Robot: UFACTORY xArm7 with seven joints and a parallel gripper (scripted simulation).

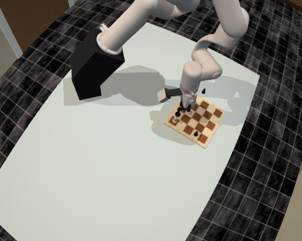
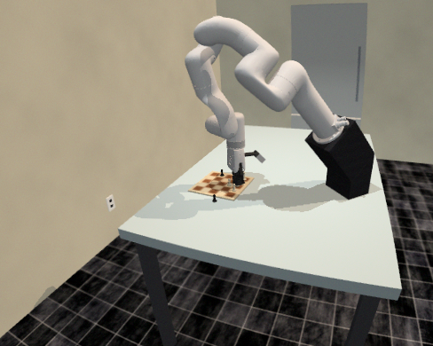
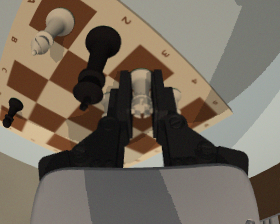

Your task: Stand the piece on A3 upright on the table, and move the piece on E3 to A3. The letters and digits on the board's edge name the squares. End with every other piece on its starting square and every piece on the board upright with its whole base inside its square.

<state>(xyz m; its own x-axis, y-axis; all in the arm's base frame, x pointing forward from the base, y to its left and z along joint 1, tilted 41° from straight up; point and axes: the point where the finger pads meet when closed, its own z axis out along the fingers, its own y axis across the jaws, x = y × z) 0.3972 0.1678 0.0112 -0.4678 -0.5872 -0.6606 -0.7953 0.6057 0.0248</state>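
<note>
Right now the white piece is 10 mm below my hand. The rest, counted from my hand: chessboard (70 mm ahead, 20 mm to the left, 40 mm below); then tall black piece (10 mm ahead, 40 mm to the right).
</note>
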